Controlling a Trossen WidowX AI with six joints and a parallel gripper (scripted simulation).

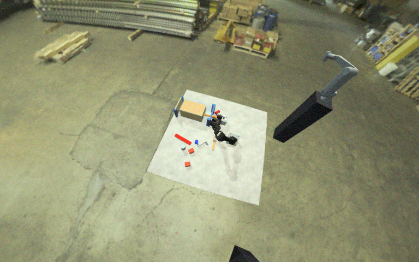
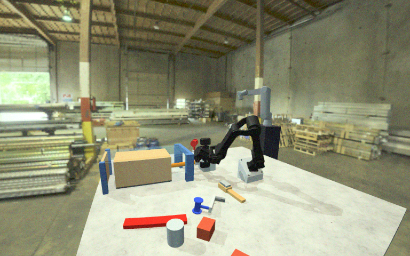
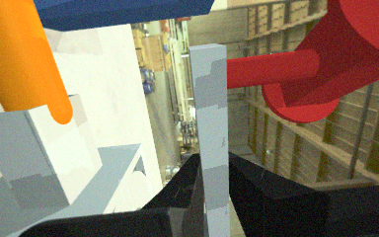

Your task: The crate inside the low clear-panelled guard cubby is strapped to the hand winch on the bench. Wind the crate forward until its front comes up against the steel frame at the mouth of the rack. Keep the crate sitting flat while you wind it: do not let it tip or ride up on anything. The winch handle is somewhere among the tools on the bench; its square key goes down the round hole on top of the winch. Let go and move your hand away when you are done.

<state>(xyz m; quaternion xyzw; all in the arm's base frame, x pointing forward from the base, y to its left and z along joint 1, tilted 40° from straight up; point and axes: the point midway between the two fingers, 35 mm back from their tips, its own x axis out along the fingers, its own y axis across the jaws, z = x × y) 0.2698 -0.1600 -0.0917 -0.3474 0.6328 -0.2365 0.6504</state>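
Now: gripper tip 5 cm short of the red knob, 4 cm below it and 2 cm to the right of it. Also, from my gripper tip: red-knobbed winch handle (1 cm to the left, 1 cm ahead, 1 cm above); then blue frame (11 cm ahead, 4 cm below, 2 cm to the left); then grey winch (11 cm below, 6 cm behind, 1 cm to the right).
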